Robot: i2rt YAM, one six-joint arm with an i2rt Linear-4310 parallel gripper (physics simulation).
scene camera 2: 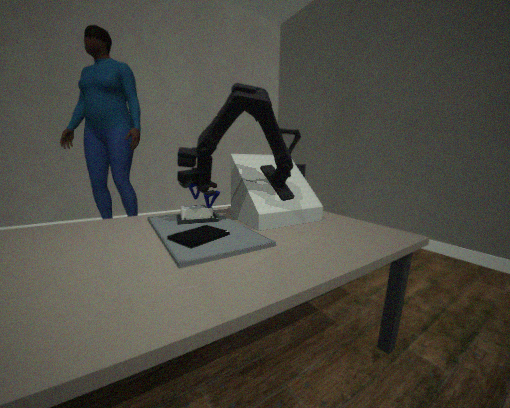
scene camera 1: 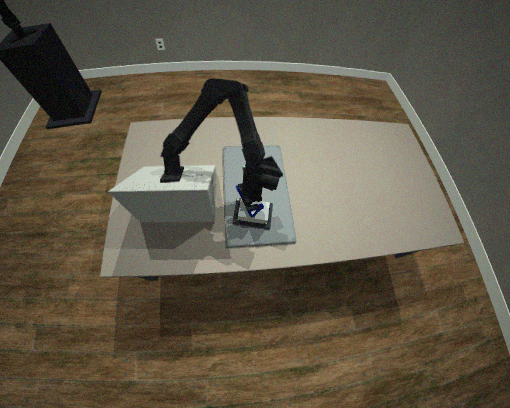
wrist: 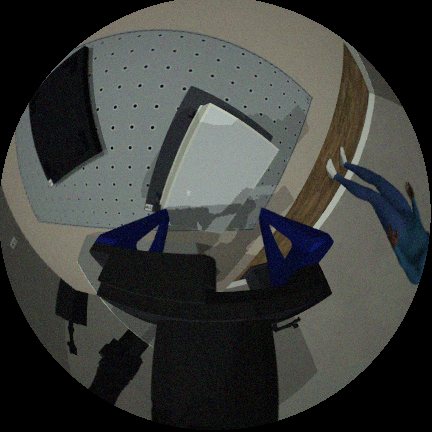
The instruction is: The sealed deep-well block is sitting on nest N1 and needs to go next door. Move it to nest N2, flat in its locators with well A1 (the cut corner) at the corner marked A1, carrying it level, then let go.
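Places are measured from the arm's base along level axes (x ahead, y left, z up), in centimetres.
Pixels of known places: gripper, fingertip midpoint: (scene camera 2: 202,203) (scene camera 1: 248,208) (wrist: 213,213); arm's base, link origin: (scene camera 2: 276,182) (scene camera 1: 173,174) (wrist: 143,330).
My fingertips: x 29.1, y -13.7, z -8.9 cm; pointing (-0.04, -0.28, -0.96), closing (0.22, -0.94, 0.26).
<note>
For each thing: its top centre in the pictures, then the offset to it from my fingertips. Level surfaces: height alone.
- white deep-well block, top centre: (wrist: 217,184) (scene camera 1: 254,209) (scene camera 2: 196,206) dx +2.5, dy -0.2, dz -1.2 cm
- dark nest N1, top centre: (wrist: 208,171) (scene camera 1: 253,211) (scene camera 2: 197,214) dx +2.5, dy -0.1, dz -4.4 cm
- dark nest N2, top centre: (scene camera 2: 199,231) (scene camera 1: 263,169) dx +10.3, dy +21.7, dz -4.8 cm
- grey perforated board, top centre: (wrist: 111,137) (scene camera 2: 200,227) (scene camera 1: 256,189) dx +5.8, dy +12.0, dz -6.5 cm
- beige table, surface height: dz -7.9 cm
The white deep-well block (scene camera 1: 263,217) (scene camera 2: 197,213) (wrist: 225,160) sits in the dark nest N1 (scene camera 2: 200,221) (wrist: 169,150). The dark nest N2 (scene camera 2: 198,236) (wrist: 65,117) stands apart from it on the same board and holds nothing; in scene camera 1 the arm hides most of it. My gripper (scene camera 1: 248,207) (scene camera 2: 202,202) (wrist: 213,213) is open and empty, its blue fingertips just above the block, towards its end nearest the arm's base. In the wrist view the fingers stand wide apart at that end. I cannot tell the block's cut corner.
Both nests stand on a grey perforated board (scene camera 1: 285,232) (scene camera 2: 240,246) (wrist: 130,85) on the beige table (scene camera 1: 360,185) (scene camera 2: 125,300). The white sloped base block (scene camera 1: 175,207) (scene camera 2: 287,217) carries the arm beside the board. A person (scene camera 2: 107,100) (wrist: 390,200) stands beyond the table.
</note>
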